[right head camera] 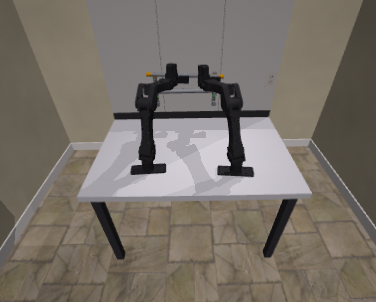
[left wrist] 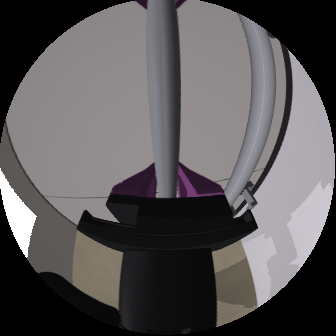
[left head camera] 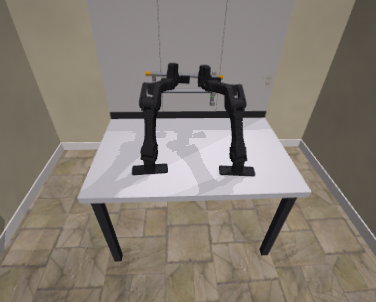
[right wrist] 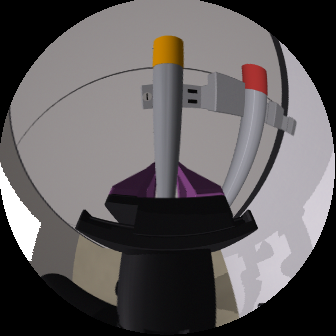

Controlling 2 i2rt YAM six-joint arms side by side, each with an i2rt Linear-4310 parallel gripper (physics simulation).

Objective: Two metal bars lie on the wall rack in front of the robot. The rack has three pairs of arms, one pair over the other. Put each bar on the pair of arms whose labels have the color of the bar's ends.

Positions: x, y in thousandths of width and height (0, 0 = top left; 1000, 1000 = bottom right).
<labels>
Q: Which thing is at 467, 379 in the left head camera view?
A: A dark strip.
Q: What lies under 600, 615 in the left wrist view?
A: My left gripper.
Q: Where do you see a grey wall panel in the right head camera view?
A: At 342, 151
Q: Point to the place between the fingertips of my right gripper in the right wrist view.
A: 496, 493
</labels>
